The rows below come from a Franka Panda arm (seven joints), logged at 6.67 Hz.
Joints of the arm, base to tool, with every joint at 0 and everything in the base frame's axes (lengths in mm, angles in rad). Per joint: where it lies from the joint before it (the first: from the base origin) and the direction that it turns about. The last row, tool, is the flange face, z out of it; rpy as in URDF.
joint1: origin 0.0 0.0 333.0 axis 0 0 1
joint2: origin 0.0 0.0 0.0 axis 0 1 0
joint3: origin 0.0 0.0 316.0 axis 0 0 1
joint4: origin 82.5 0.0 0.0 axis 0 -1 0
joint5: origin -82.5 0.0 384.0 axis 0 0 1
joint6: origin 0.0 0.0 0.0 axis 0 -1 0
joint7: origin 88.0 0.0 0.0 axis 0 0 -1
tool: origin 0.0 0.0 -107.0 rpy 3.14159 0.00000 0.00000
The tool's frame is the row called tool.
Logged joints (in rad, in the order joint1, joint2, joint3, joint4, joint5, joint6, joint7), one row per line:
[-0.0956 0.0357 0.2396 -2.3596 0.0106 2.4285 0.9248]
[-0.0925 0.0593 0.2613 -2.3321 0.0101 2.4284 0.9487]
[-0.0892 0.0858 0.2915 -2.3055 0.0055 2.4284 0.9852]
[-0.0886 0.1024 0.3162 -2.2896 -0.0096 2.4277 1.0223]
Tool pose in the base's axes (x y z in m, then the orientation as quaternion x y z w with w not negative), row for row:
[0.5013 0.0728 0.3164 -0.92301 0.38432 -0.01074 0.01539]
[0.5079 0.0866 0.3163 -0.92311 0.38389 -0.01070 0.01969]
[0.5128 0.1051 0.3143 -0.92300 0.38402 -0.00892 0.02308]
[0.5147 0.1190 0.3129 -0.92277 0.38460 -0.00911 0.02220]
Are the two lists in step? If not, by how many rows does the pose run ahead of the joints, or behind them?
They are in step.
